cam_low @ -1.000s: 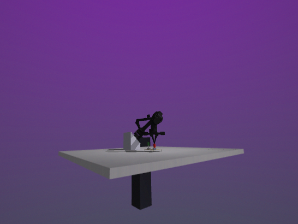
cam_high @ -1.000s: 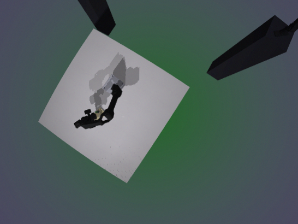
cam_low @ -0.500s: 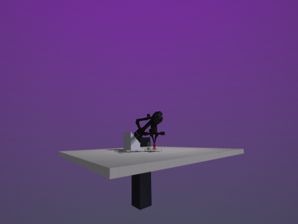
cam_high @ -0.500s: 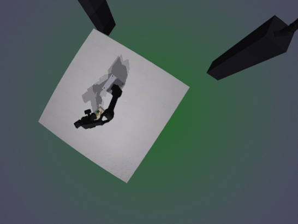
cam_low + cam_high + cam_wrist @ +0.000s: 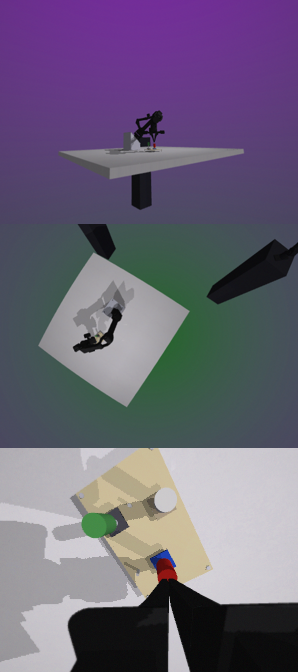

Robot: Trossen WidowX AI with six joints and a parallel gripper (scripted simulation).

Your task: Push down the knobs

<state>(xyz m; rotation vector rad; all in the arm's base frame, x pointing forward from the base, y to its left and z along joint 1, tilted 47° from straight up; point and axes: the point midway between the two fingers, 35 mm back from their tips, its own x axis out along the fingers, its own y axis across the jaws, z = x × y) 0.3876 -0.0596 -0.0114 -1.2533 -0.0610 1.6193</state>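
Right now my gripper tip is 30 mm above the red knob. The rest, counted from my gripper tip: white knob: 50 mm to the left, 50 mm behind, 30 mm below.
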